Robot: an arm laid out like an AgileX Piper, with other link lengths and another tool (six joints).
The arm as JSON. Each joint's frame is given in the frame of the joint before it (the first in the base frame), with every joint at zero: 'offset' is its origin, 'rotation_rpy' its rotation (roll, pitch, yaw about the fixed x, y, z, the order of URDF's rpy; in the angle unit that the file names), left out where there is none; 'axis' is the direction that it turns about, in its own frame. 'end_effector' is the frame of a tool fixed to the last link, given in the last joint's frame.
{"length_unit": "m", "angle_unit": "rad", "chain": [
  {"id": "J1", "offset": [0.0, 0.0, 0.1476], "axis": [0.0, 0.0, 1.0]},
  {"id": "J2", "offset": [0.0, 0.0, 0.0], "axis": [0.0, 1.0, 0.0]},
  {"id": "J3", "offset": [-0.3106, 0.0, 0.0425], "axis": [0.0, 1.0, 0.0]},
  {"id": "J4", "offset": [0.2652, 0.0, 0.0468], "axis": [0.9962, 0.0, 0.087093]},
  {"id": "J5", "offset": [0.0, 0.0, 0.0], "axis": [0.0, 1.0, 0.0]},
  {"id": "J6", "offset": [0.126, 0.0, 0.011], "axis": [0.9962, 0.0, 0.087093]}
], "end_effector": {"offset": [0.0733, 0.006, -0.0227], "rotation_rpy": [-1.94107, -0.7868, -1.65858]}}
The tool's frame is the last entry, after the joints.
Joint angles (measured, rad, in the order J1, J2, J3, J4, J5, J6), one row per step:
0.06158 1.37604 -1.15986 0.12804 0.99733 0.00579
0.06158 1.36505 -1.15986 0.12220 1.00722 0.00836
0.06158 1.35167 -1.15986 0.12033 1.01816 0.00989
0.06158 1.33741 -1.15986 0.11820 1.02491 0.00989
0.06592 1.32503 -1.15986 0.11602 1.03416 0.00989
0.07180 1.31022 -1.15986 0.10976 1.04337 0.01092
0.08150 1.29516 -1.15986 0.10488 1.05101 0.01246
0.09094 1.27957 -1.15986 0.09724 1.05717 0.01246
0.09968 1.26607 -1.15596 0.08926 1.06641 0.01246
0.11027 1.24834 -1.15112 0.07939 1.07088 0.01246
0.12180 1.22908 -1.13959 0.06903 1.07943 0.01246
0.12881 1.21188 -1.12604 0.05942 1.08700 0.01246
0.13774 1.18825 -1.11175 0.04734 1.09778 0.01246
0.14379 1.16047 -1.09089 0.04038 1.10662 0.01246
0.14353 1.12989 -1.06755 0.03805 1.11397 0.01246
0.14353 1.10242 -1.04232 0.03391 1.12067 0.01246
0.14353 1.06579 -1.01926 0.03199 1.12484 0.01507
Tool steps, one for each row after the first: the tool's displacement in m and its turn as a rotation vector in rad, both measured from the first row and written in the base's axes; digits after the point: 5 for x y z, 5 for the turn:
-0.00309 -0.00107 0.00266 -0.00447 -0.00118 -0.00036
-0.00673 -0.00148 0.00605 -0.00537 -0.00361 -0.00021
-0.00972 -0.00199 0.00989 -0.00694 -0.01128 0.00078
-0.01320 -0.00123 0.01296 -0.00879 -0.01462 0.00638
-0.01705 -0.00080 0.01659 -0.01407 -0.02057 0.01283
-0.02088 0.00094 0.02038 -0.01758 -0.02823 0.02223
-0.02450 0.00199 0.02428 -0.02432 -0.03833 0.03261
-0.02907 0.00262 0.02602 -0.03202 -0.03947 0.04257
-0.03355 0.00331 0.02884 -0.04093 -0.04888 0.05372
-0.04015 0.00383 0.02948 -0.05102 -0.04927 0.06619
-0.04633 0.00317 0.02887 -0.06076 -0.04646 0.07400
-0.05414 0.00222 0.02936 -0.07271 -0.04649 0.08371
-0.06314 0.00119 0.02874 -0.07969 -0.04551 0.09025
-0.07239 -0.00064 0.02790 -0.08202 -0.04564 0.09028
-0.08127 -0.00270 0.02546 -0.08658 -0.04162 0.09067
-0.09058 -0.00433 0.02575 -0.08643 -0.05087 0.08802

